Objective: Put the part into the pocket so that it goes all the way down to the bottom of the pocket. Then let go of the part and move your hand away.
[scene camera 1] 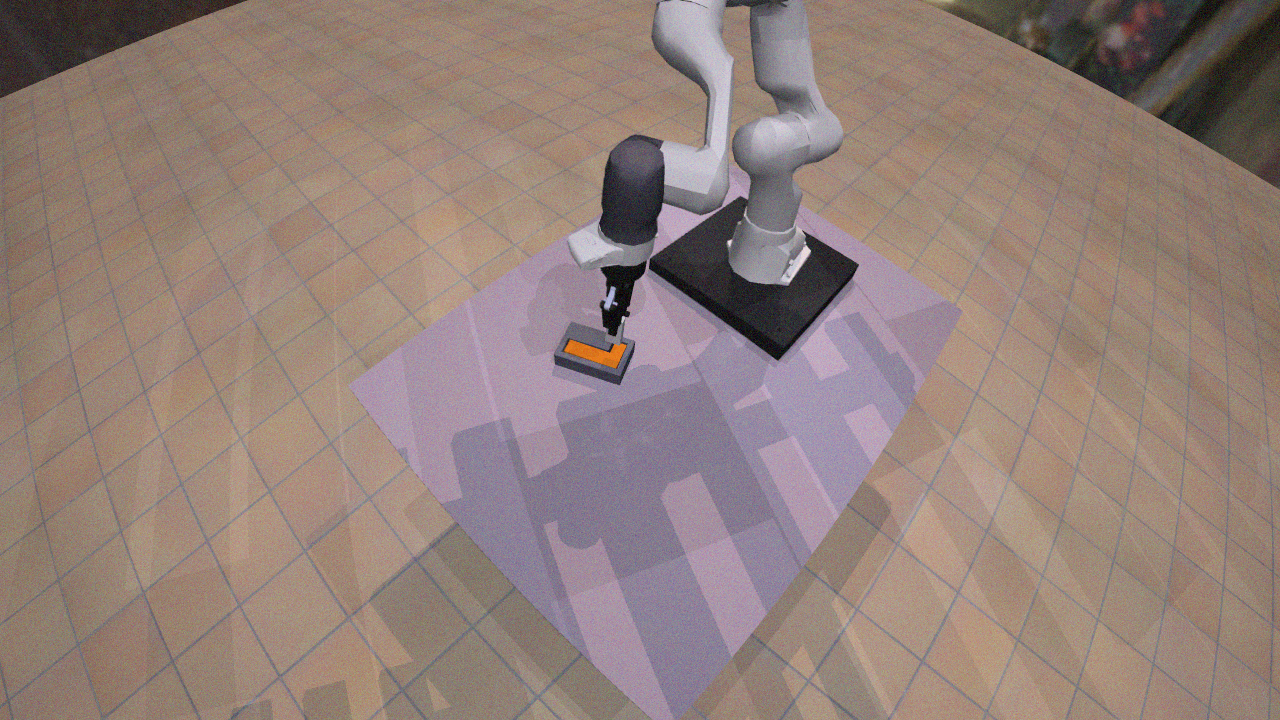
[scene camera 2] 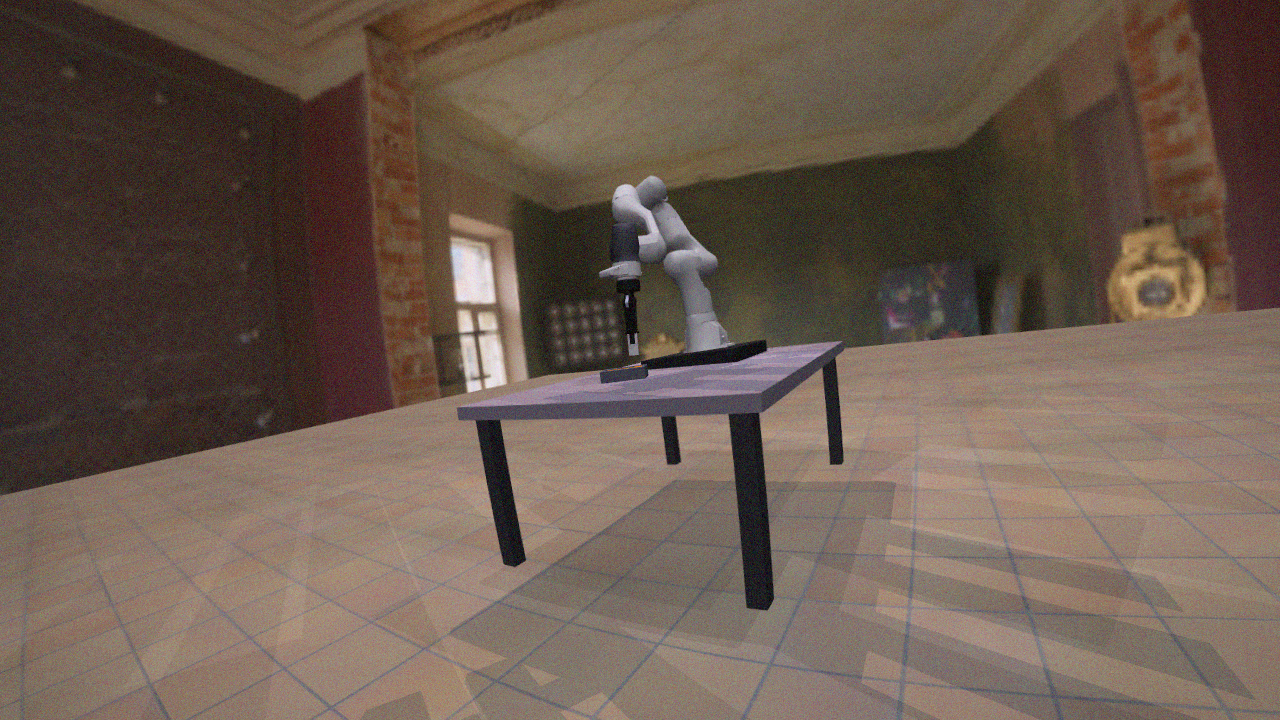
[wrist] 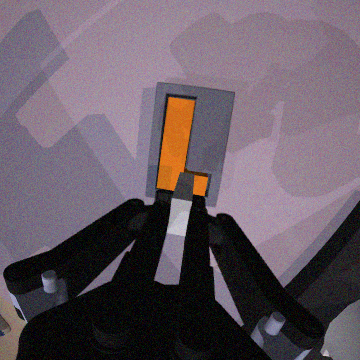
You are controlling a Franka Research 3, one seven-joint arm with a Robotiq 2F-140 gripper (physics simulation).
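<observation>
The orange L-shaped part [scene camera 1: 590, 352] [wrist: 177, 130] lies in the matching pocket of the grey block [scene camera 1: 586, 368] [scene camera 2: 623, 375] [wrist: 212, 125]. Its top looks flat and below the block's rim, with thin dark pocket walls showing along its edges in the wrist view. Whether its underside touches the pocket bottom is hidden. My gripper [scene camera 1: 615, 339] [scene camera 2: 633, 351] [wrist: 184, 186] is shut with nothing between the fingers. It points down over the short-leg end of the part, and in scene camera 2 its tips look a little above the block. The fingertips hide some of the part in the wrist view.
The block sits on the purple-grey table [scene camera 1: 572, 447] [scene camera 2: 608, 411]. The black base plate [scene camera 1: 778, 335] [scene camera 2: 751, 351] of the arm stands on the table to the right of the block in scene camera 1. Shadows fall across the table.
</observation>
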